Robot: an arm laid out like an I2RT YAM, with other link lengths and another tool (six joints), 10 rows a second.
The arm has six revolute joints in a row. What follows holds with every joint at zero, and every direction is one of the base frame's. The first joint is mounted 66.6 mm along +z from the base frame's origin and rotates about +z. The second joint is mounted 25.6 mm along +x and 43.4 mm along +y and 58.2 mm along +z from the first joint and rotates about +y. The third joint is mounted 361.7 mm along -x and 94.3 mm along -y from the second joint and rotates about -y. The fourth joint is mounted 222.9 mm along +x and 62.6 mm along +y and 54.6 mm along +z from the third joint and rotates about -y. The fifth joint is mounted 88.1 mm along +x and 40.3 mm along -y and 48.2 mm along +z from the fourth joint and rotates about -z. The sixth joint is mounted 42.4 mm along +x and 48.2 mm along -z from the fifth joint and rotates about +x. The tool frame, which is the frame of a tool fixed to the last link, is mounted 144 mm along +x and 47 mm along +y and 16 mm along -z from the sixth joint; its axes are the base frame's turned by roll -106.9, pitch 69.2 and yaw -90 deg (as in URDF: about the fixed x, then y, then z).
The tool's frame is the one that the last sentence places.
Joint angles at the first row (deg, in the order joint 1, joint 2, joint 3, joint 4, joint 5, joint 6):
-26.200, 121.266, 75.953, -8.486, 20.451, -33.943
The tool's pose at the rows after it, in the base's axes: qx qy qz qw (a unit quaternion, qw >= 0); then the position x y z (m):
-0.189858, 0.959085, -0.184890, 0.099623, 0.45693, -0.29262, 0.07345
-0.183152, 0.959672, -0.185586, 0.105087, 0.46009, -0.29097, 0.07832
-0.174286, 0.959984, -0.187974, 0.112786, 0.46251, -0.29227, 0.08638
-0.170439, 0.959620, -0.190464, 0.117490, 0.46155, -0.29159, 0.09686
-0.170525, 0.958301, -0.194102, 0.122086, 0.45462, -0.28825, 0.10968
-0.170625, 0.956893, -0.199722, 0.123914, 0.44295, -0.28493, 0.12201
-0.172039, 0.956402, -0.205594, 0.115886, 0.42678, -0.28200, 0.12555
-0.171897, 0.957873, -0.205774, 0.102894, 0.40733, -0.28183, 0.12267
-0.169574, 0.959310, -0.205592, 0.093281, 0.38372, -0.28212, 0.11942
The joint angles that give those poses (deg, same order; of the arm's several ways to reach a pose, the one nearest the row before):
-25.799, 121.027, 76.576, -9.524, 20.345, -32.961
-25.501, 120.732, 77.184, -10.188, 20.540, -31.873
-25.549, 120.183, 77.971, -10.901, 20.634, -30.883
-25.520, 119.014, 78.363, -11.960, 20.734, -30.462
-25.513, 116.722, 77.283, -12.455, 20.727, -30.563
-25.620, 113.946, 75.354, -12.611, 20.983, -30.927
-25.755, 111.623, 72.405, -12.060, 21.815, -31.689
-26.501, 109.916, 69.376, -11.584, 22.236, -32.589
-27.741, 107.685, 65.304, -10.225, 22.234, -33.585

